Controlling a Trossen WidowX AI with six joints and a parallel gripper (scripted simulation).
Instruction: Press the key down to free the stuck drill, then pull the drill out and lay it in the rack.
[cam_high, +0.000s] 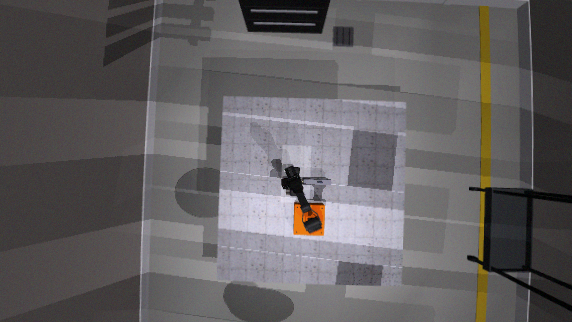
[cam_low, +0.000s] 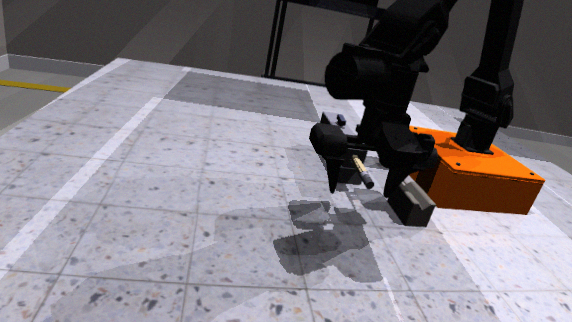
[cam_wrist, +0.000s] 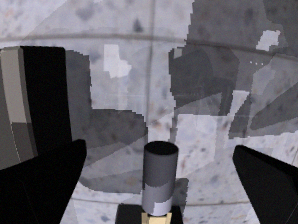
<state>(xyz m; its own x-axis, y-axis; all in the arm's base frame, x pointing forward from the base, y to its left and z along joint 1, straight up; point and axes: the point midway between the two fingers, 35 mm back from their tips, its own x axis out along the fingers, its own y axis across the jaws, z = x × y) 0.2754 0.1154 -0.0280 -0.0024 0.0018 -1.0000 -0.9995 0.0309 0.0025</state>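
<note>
The drill is 10 mm behind my gripper tip, 50 mm to the right of it and 30 mm above it. From my gripper tip the other things lie so: key (10 mm behind, 170 mm to the right, 40 mm above); block housing (10 mm behind, 150 mm to the right, 30 mm above); rack (80 mm behind, 20 mm to the left).
</note>
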